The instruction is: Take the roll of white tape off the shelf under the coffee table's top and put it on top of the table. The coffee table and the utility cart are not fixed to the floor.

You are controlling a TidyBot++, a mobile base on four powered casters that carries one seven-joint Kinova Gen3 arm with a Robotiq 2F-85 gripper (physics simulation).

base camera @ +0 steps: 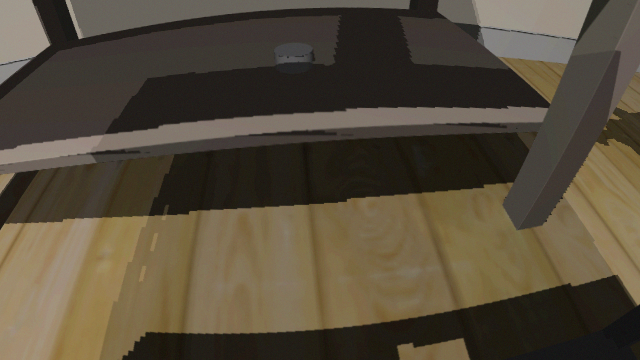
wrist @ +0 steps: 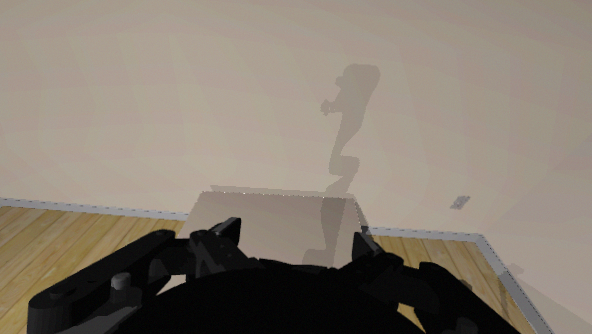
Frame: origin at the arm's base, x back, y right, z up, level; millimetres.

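Seen in the pictures: gripper, fingertip midpoint: [wrist: 295, 237].
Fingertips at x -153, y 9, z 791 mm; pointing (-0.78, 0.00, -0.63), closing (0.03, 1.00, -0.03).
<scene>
A point is followed by its place in that frame.
The roll of tape [base camera: 294, 54] {x -509, y -5, z -222 mm} looks grey in the shade and lies flat towards the back of the coffee table's lower shelf [base camera: 225, 117] {x -409, y -81, z -246 mm}, a little left of the middle in the base camera view. The coffee table's top [wrist: 270, 215] {x -720, y -144, z 54 mm} shows in the wrist view beyond the fingers, close to the wall. My gripper [wrist: 295, 237] {x -153, y 9, z 791 mm} is open, with its two fingers wide apart and no thing between them. It is on the near side of the table top in that view; its height over the top cannot be told. The tape does not show in the wrist view.
A table leg [base camera: 565, 145] {x -339, y 291, z -245 mm} stands at the right in the base camera view, nearer than the shelf. The wall [wrist: 175, 100] {x -955, y -614, z 561 mm} rises behind the table and carries the arm's shadow. A small outlet plate [wrist: 460, 202] {x -960, y 1006, z 12 mm} is on the wall at the right.
</scene>
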